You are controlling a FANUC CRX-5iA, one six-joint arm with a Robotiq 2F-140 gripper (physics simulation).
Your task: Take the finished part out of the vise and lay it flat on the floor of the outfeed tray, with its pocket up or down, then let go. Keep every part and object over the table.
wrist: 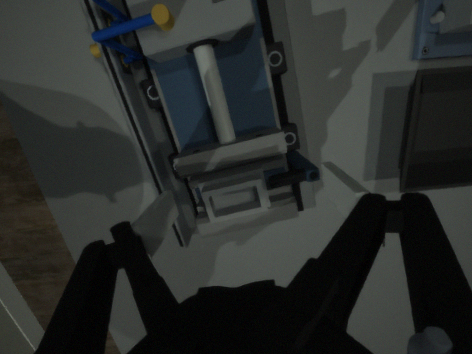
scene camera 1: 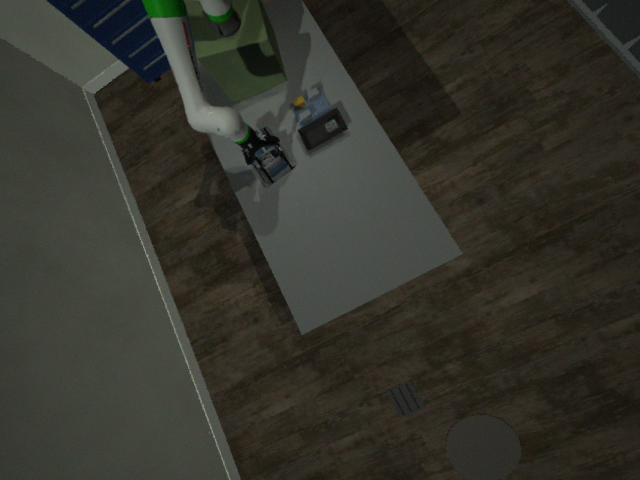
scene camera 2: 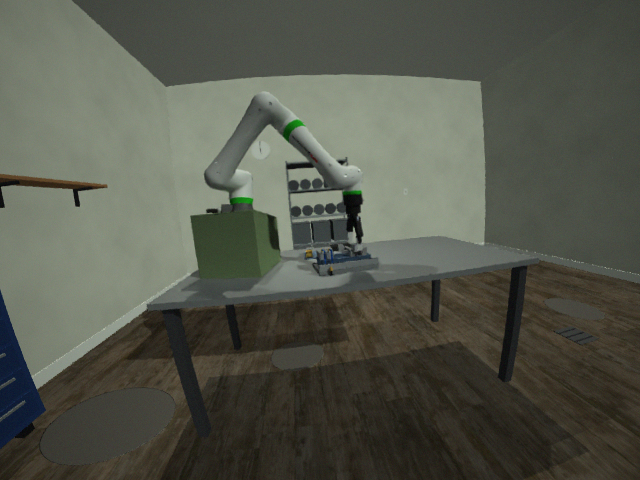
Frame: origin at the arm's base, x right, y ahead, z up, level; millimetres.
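Seen in the pictures: gripper, between the fingertips: (wrist: 245, 190) (scene camera 1: 269, 157) (scene camera 2: 354, 246); arm's base, origin of its link: (scene camera 1: 225, 23) (scene camera 2: 241, 215).
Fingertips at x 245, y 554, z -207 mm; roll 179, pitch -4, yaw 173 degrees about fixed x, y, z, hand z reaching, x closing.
Observation:
Offsets run from my fingertips to a thing's top centre. "spot": to the spot under its first point.
The finished part {dx +11, dy +0, dz +17 mm} (wrist: 237, 198), light grey with a rectangular pocket facing up, sits in the near end of the vise {dx +6, dy -69, dz +2 mm} (scene camera 1: 276, 166) (scene camera 2: 343, 258) (wrist: 185, 107), beside the pale jaw bar. The vise has a blue bed and a pale screw rod. My gripper (scene camera 1: 261, 150) (scene camera 2: 355, 240) (wrist: 245, 190) is wide open and empty, pointing down above the vise; its fingers show on either side of the part in the wrist view. The outfeed tray, apparently the dark tray {spot: dx -260, dy +47, dz -85 mm} (scene camera 1: 316, 138) (wrist: 410, 142), lies to the right of the vise in the wrist view; a small light grey item {dx -360, dy +58, dz -51 mm} (scene camera 1: 331, 125) shows inside it.
A blue fixture (scene camera 1: 319, 104) (wrist: 421, 37) stands beside the dark tray, with a yellow item {dx -314, dy -175, dz -54 mm} (scene camera 1: 299, 101) (scene camera 2: 309, 253) near it. Blue hoses with yellow ends {spot: dx +40, dy -149, dz +12 mm} (wrist: 127, 27) stick up at the vise's far end. The green pedestal (scene camera 1: 242, 74) (scene camera 2: 227, 248) bears the arm.

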